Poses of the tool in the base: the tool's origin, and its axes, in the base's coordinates. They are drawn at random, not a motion.
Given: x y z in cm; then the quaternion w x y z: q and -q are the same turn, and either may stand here.
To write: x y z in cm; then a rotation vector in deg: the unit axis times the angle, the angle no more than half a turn. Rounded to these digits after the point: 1 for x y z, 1 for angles.
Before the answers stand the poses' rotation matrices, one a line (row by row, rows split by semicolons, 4 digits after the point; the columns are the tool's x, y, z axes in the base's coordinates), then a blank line. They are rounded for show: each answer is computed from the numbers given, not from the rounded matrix.
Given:
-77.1, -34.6, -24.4, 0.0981, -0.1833, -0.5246, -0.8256
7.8, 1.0, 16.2, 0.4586, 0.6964, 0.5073, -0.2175
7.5, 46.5, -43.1, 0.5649, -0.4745, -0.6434, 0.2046
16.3, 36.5, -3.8, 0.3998, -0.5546, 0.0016, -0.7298
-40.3, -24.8, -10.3, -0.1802, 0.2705, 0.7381, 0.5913
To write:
-0.9136 0.3543 0.1997; 0.0303 -0.4304 0.9021; 0.4056 0.8302 0.3824
0.3906 0.9061 0.1624; 0.5071 -0.0646 -0.8595; -0.7683 0.4181 -0.4847
0.0884 0.3794 -0.9210; 0.8417 0.4660 0.2728; 0.5327 -0.7993 -0.2781
-0.0652 0.5818 0.8107; -0.5853 -0.6803 0.4411; 0.8082 -0.4458 0.3849
-0.7887 0.6124 0.0539; 0.1862 0.1544 0.9703; 0.5859 0.7753 -0.2358

-77.1, -34.6, -24.4, -31.1, -88.9, -140.0
7.8, 1.0, 16.2, 98.3, 71.6, -30.7
7.5, 46.5, -43.1, -63.9, -86.7, 27.6
16.3, 36.5, -3.8, -80.4, 0.2, -105.8
-40.3, -24.8, -10.3, -43.8, -119.5, -95.7

